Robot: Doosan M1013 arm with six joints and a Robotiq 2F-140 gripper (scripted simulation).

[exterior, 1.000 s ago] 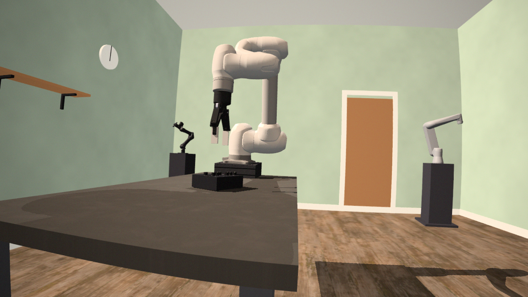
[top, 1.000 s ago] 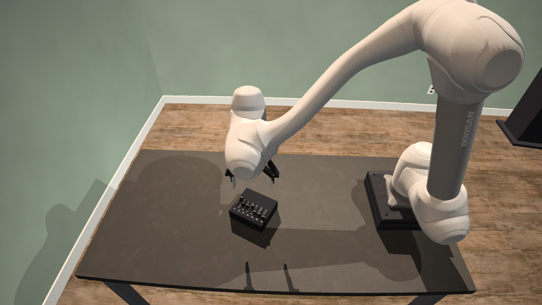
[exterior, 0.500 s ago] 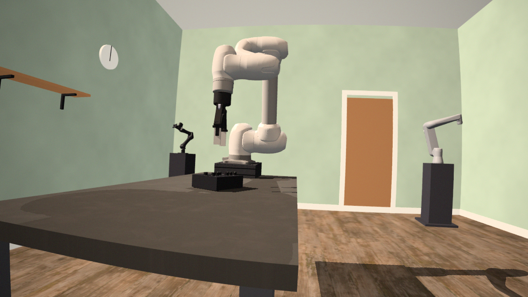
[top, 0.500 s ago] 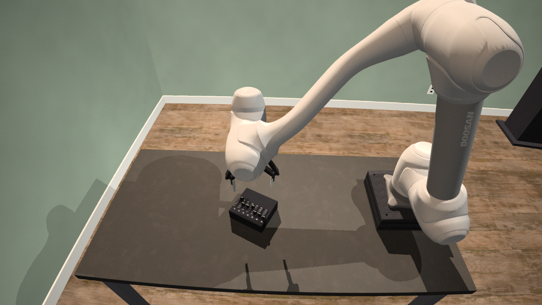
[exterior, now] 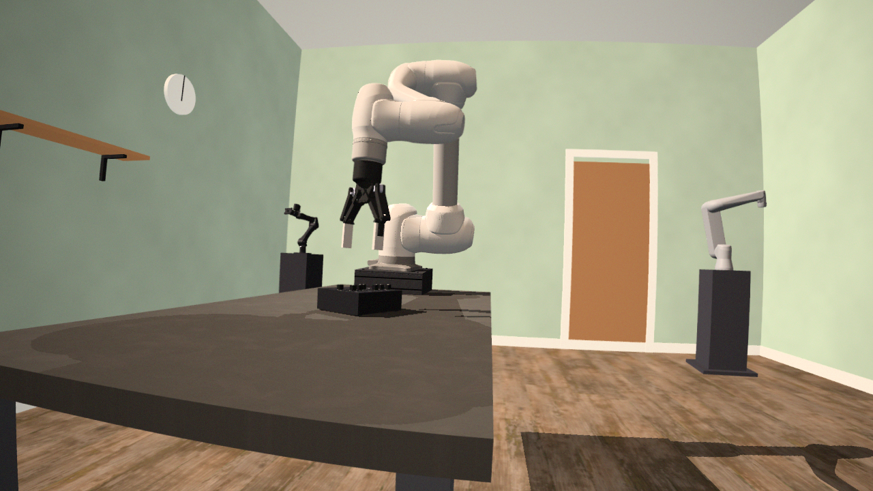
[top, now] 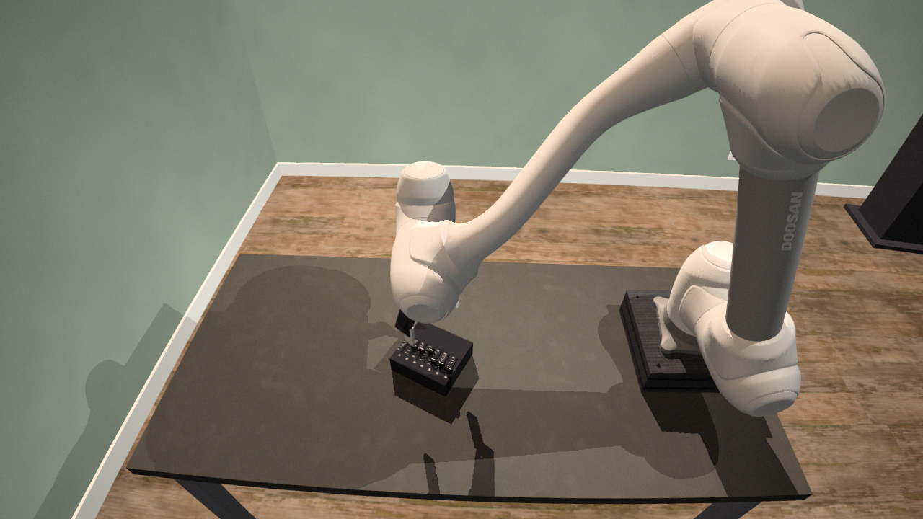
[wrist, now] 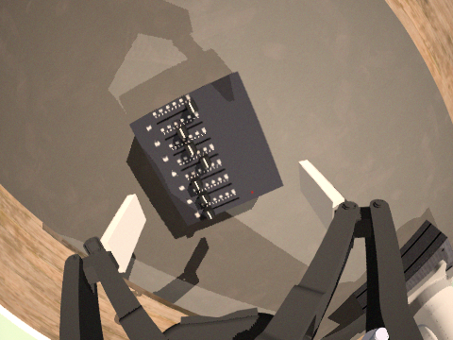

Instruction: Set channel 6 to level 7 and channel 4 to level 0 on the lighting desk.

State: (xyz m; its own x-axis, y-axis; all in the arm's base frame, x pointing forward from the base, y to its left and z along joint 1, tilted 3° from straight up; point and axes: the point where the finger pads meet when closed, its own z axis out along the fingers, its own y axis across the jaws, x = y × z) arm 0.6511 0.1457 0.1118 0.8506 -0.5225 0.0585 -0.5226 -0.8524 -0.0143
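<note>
Right now my hand is 100 mm above the channel 4 fader knob and 10 mm to the right of it. Round my hand: channel 6 fader knob (100 mm below, 50 mm to the left, 30 mm behind).
</note>
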